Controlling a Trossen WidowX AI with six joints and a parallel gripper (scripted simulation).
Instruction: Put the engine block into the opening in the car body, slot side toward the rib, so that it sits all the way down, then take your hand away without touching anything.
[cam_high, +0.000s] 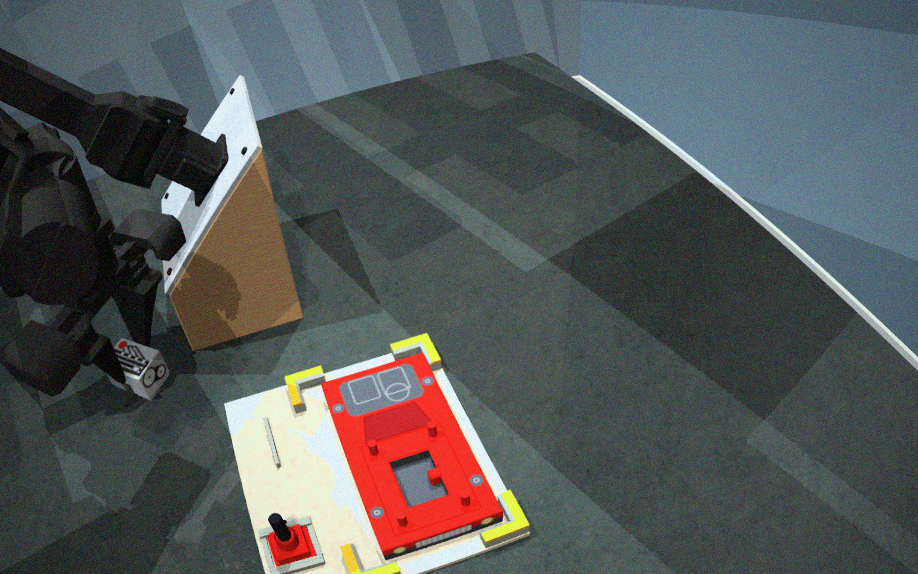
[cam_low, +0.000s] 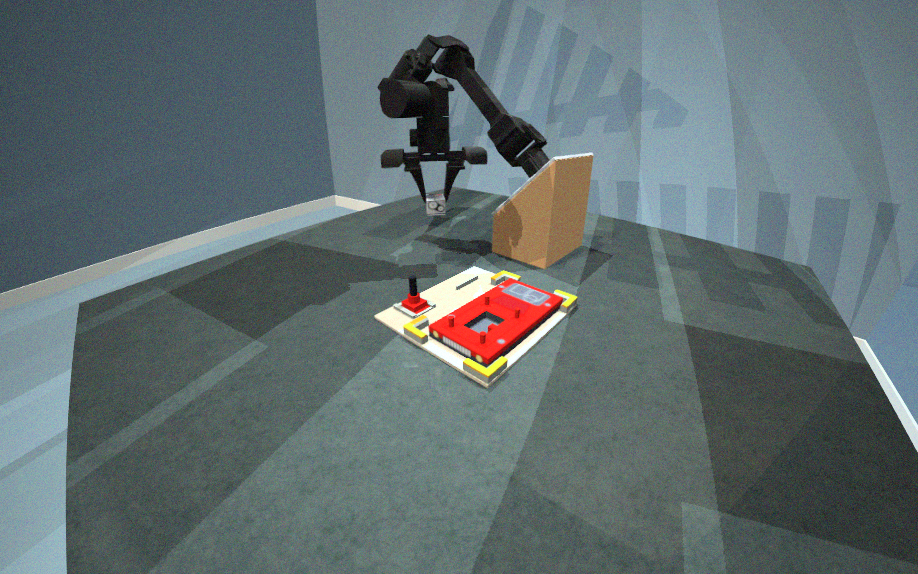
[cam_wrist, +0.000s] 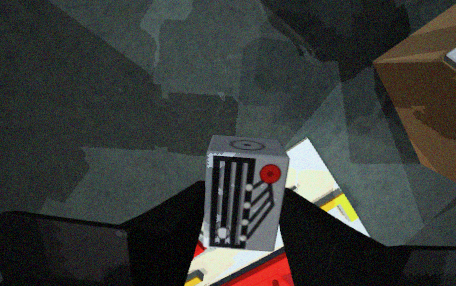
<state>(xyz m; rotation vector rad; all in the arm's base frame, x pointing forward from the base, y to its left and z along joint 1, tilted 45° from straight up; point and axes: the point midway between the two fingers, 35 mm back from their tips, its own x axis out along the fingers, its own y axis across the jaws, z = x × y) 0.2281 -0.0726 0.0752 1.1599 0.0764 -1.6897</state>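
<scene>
Right now my gripper tip is 180 mm to the right of the grey bar, 130 mm above it and 80 mm short of it. The rest, counted from my gripper tip: grey engine block (10 mm below).
</scene>
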